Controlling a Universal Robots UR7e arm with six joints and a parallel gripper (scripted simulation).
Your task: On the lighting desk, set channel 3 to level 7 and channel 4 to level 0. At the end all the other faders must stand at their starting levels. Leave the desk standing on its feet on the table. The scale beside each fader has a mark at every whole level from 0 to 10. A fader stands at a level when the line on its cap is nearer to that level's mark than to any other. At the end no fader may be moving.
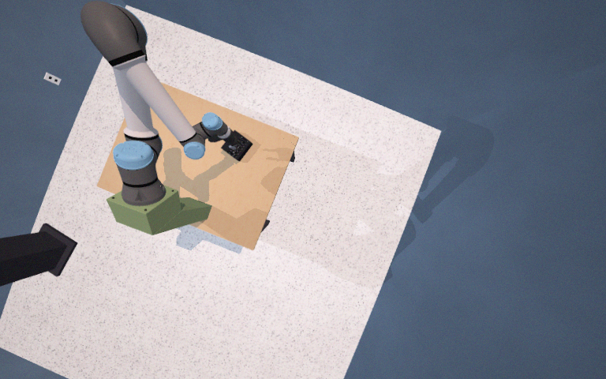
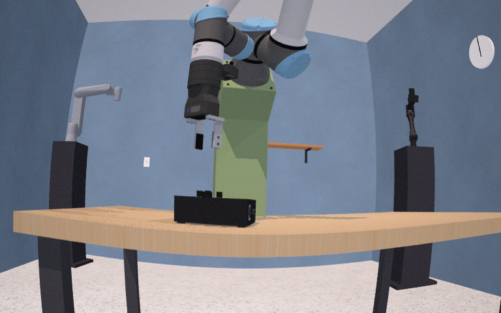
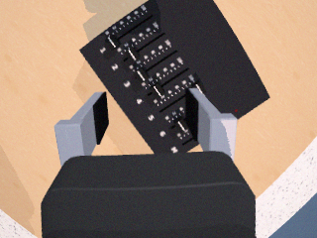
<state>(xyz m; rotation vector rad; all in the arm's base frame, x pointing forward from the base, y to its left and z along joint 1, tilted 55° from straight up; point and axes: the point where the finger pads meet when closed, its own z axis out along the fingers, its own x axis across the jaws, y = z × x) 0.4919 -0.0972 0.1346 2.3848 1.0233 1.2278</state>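
Now: the channel 3 cap 110 mm below my hand and 10 mm behind it. Also, from my hand: channel 4 cap 110 mm below, 10 mm ahead; channel 5 cap 110 mm below, 40 mm ahead, 30 mm to the left; channel 2 cap 110 mm below, 30 mm behind, 10 mm to the left.
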